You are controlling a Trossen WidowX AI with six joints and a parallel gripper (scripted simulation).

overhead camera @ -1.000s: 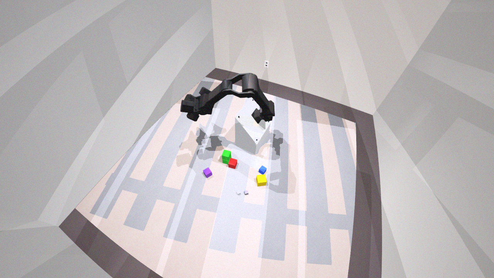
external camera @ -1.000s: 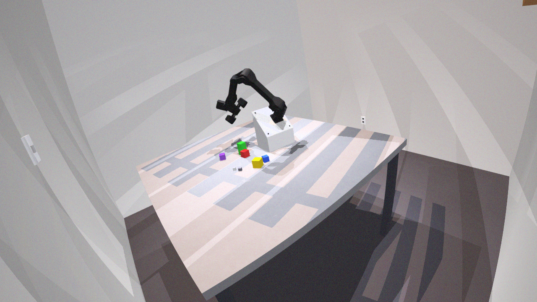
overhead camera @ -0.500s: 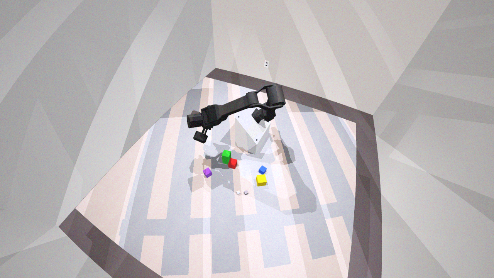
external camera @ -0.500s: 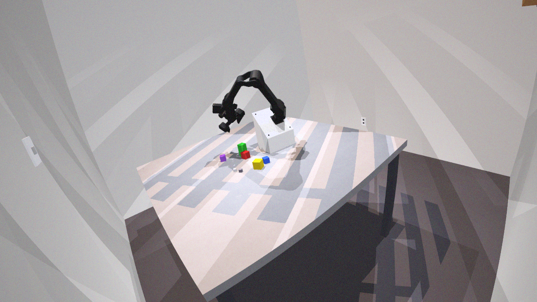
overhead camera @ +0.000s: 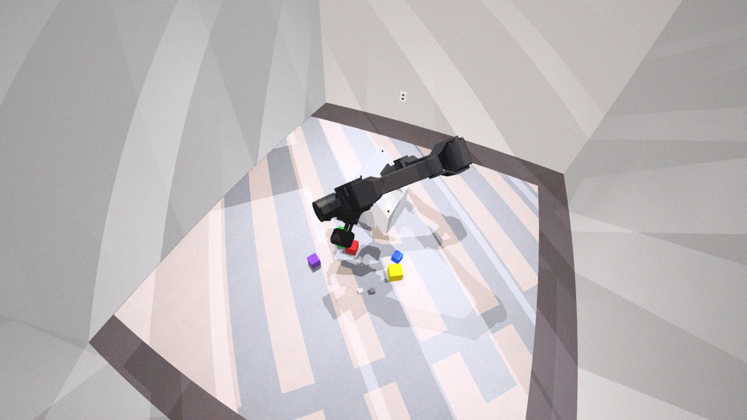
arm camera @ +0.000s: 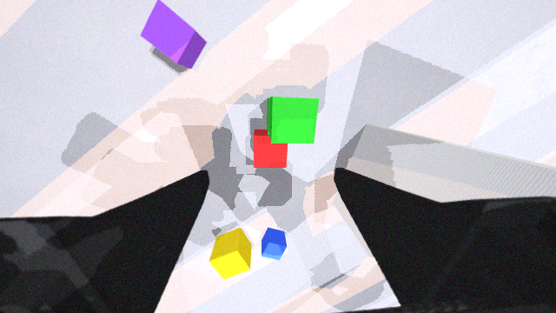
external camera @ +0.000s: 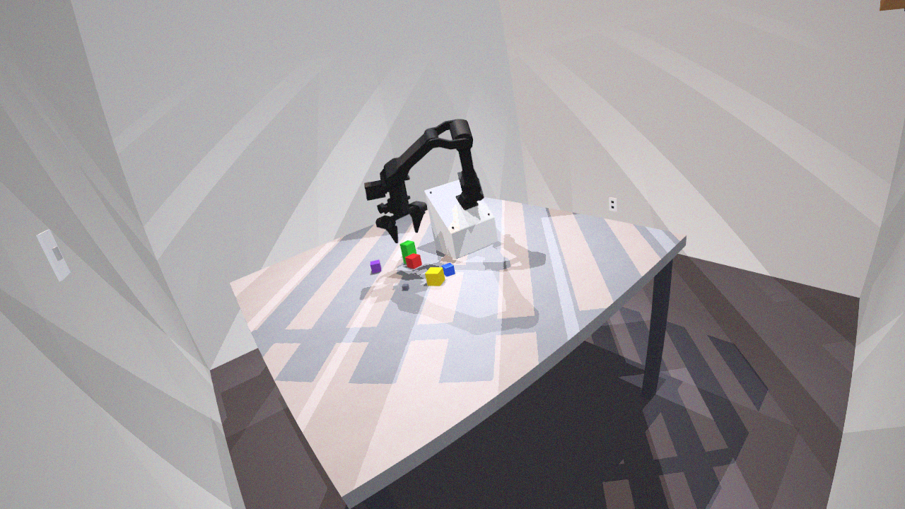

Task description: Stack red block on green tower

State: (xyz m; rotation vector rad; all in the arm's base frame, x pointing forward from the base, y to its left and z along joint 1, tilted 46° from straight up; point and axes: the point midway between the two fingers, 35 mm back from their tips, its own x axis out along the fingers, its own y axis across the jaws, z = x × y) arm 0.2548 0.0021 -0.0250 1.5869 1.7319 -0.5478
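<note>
The red block is 1 cm to the left of my gripper tip and 9 cm below it. The rest, counted from my gripper tip: yellow block (2 cm ahead, 18 cm to the left, 8 cm below); then blue block (4 cm behind, 16 cm to the left, 9 cm below); then purple block (11 cm ahead, 8 cm to the right, 9 cm below).
</note>
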